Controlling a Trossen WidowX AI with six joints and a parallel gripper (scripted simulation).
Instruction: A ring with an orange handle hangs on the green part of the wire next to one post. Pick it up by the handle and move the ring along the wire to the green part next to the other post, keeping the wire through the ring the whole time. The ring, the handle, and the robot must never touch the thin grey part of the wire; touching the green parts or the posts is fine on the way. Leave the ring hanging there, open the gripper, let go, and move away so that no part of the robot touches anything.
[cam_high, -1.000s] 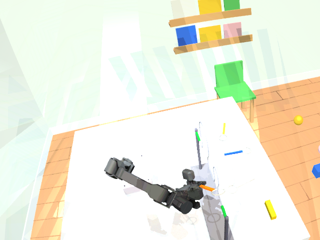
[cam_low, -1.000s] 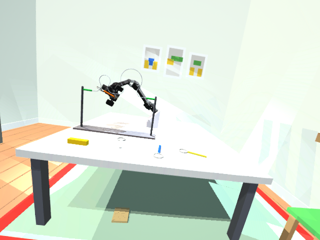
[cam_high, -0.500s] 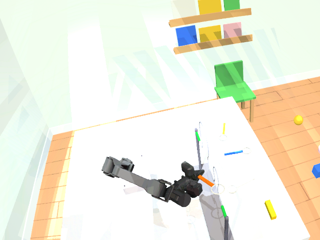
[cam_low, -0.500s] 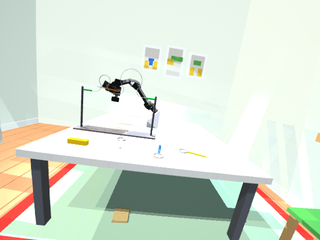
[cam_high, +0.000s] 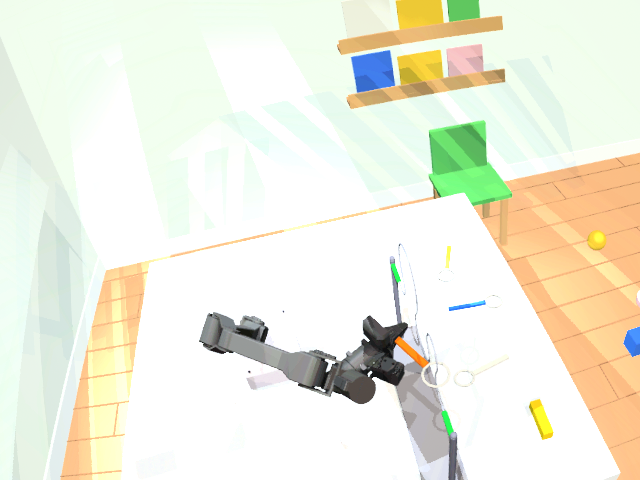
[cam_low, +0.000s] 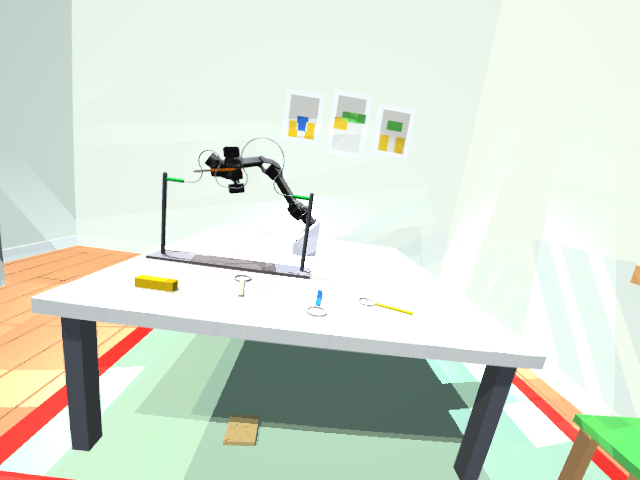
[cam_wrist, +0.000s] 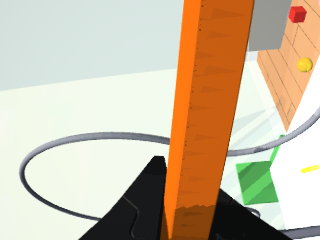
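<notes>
The orange-handled ring is 2 cm ahead of my gripper tip, 9 cm to the right of it and 2 cm below it. From my gripper tip the other things lie so: blue-handled ring: 26 cm ahead, 39 cm to the left, 38 cm below; then yellow block: 33 cm ahead, 8 cm to the right, 37 cm below; then white-handled ring: 20 cm ahead, 12 cm to the left, 38 cm below.
</notes>
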